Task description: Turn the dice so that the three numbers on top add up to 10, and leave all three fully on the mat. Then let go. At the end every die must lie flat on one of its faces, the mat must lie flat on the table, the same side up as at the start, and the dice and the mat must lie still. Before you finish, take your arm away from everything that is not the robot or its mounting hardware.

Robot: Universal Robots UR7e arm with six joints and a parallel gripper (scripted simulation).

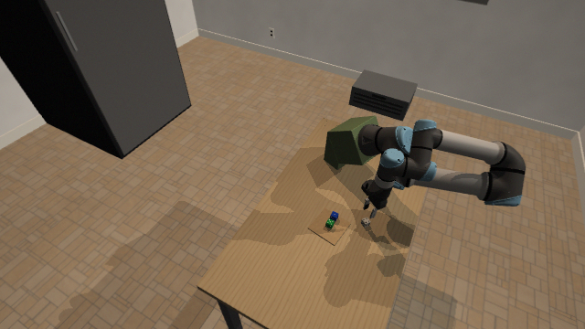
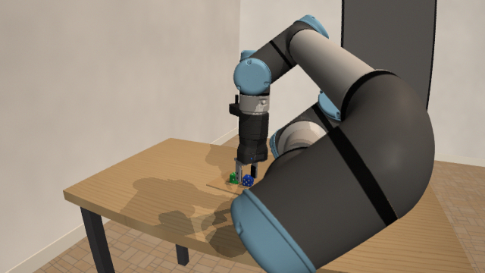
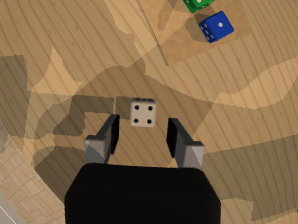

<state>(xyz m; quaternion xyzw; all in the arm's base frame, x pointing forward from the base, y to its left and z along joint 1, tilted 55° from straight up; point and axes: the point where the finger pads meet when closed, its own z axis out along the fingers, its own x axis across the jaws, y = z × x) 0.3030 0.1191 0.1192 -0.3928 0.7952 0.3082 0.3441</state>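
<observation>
Right now my hand is 9 cm above the white die. The rest, counted from my hand: tan mat (11 cm ahead, 12 cm to the right, 10 cm below); then blue die (6 cm ahead, 13 cm to the right, 9 cm below); then green die (11 cm ahead, 12 cm to the right, 9 cm below).
</observation>
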